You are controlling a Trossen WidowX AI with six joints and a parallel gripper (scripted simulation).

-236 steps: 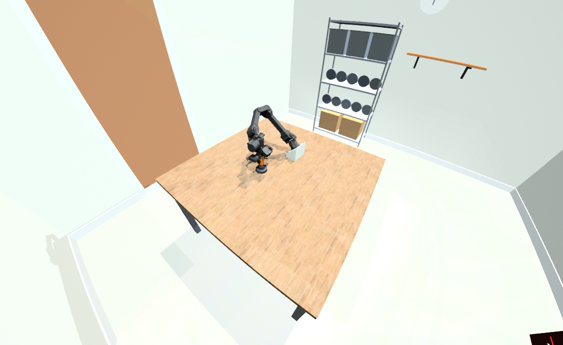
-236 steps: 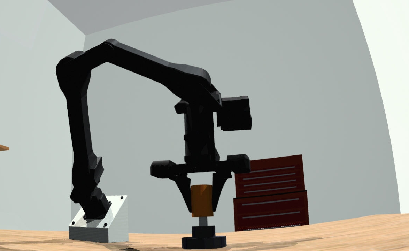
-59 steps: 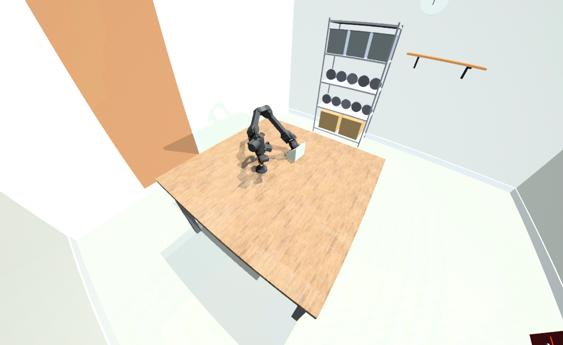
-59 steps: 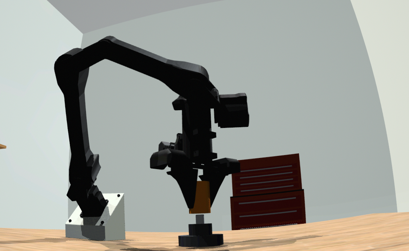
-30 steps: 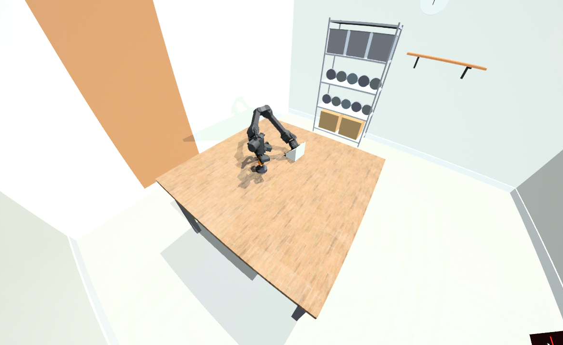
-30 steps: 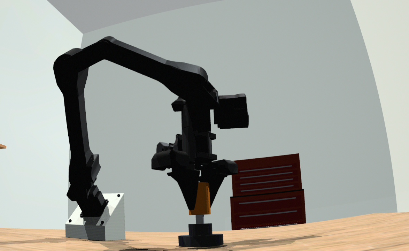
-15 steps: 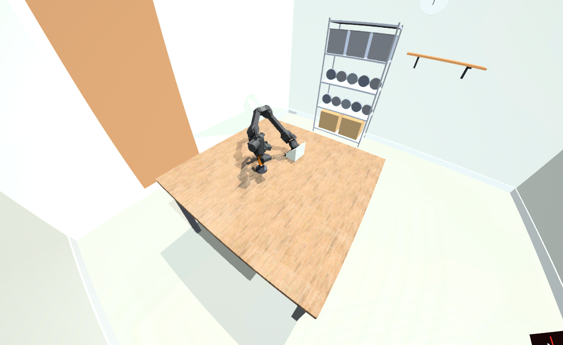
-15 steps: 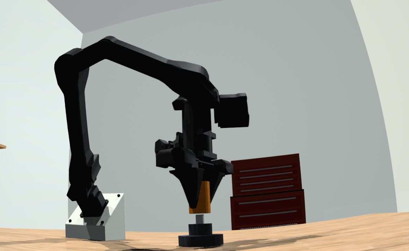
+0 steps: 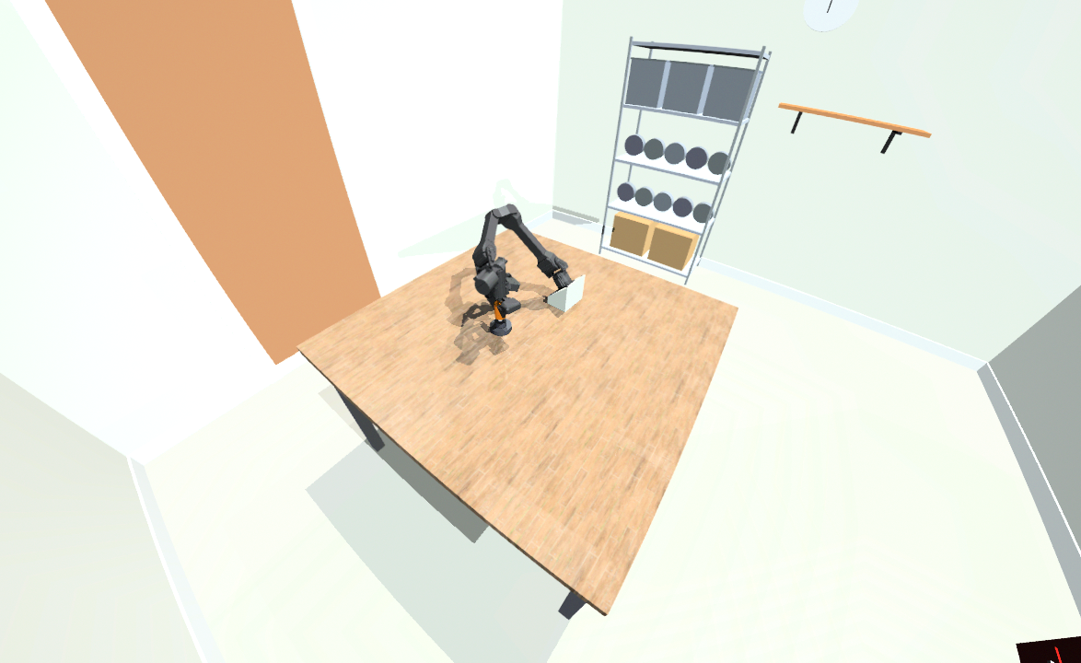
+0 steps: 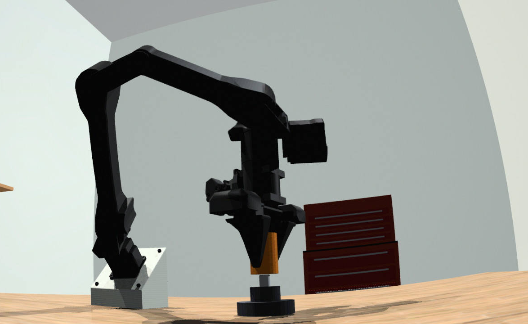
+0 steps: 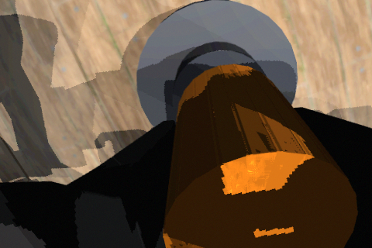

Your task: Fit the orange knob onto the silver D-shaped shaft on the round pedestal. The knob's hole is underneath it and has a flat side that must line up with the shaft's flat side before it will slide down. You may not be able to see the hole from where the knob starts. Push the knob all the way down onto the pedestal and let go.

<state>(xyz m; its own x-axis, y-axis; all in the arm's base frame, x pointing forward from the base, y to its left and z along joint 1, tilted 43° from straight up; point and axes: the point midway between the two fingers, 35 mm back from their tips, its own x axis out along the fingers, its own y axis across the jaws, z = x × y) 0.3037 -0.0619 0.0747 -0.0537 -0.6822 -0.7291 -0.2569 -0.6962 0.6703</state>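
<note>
Right now the dark round pedestal is 40 mm below my gripper tip. The rest, counted from my gripper tip: orange knob (30 mm above).
</note>
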